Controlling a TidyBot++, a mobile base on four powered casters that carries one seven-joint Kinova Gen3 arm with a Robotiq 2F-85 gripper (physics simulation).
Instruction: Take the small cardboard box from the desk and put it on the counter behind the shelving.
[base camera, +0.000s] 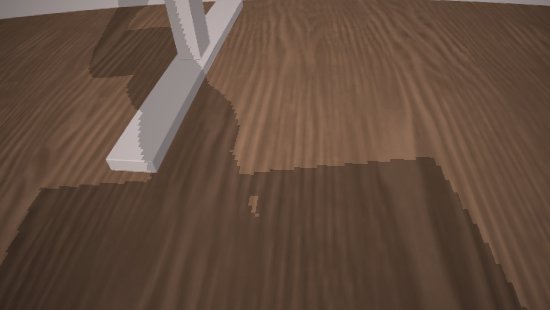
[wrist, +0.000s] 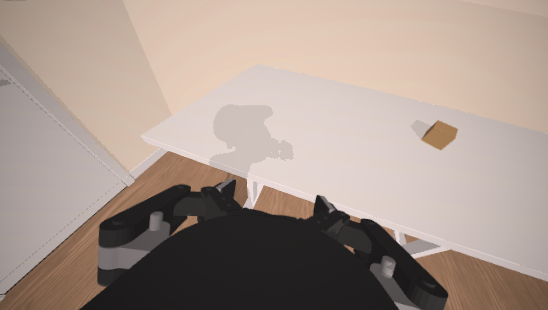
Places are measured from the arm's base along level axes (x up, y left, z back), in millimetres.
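Where they show: gripper, between the fingertips: (wrist: 274, 196).
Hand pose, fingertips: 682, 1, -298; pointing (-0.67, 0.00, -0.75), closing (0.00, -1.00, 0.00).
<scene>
After its pixels a point has its place, as x, y, z.
The small cardboard box (wrist: 440, 135) {594, -484, -650} is light brown and sits on the white desk (wrist: 340, 145) {554, -166, -564}, at the right of the wrist view near the desk's far edge by the wall. My gripper (wrist: 274, 196) {682, 1, -298} is open and empty, with its fingers wide apart. It hangs in front of the desk's near edge, to the left of the box and well apart from it. In the base camera view a white desk leg with its foot bar (base camera: 167, 105) stands on the floor. The counter and the shelving do not show clearly in these views.
A beige wall (wrist: 350, 40) {735, -248, -1180} runs behind the desk. A large pale panel (wrist: 45, 180) {25, 1303, -470} stands at the left in the wrist view, beyond a strip of wooden floor (wrist: 115, 220). The arm's shadow falls on the desk's left part. The desk's foot bar lies ahead and left of the base.
</scene>
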